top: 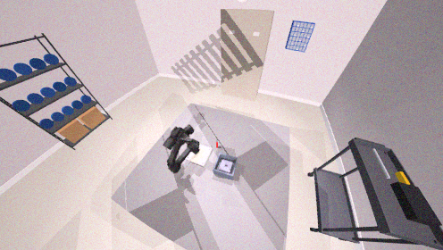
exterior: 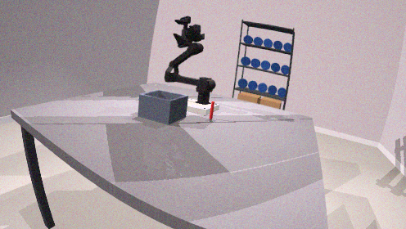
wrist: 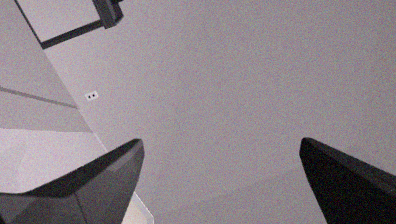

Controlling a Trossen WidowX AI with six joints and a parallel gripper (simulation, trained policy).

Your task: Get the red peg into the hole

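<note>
My gripper tip is now 38 cm above the red peg, 26 cm to the right of it and 4 cm past it. From my gripper tip the other things lie so: blue-grey box (40 cm below, 13 cm ahead, 12 cm to the left); then plate (38 cm below, 13 cm ahead, 12 cm to the left).
</note>
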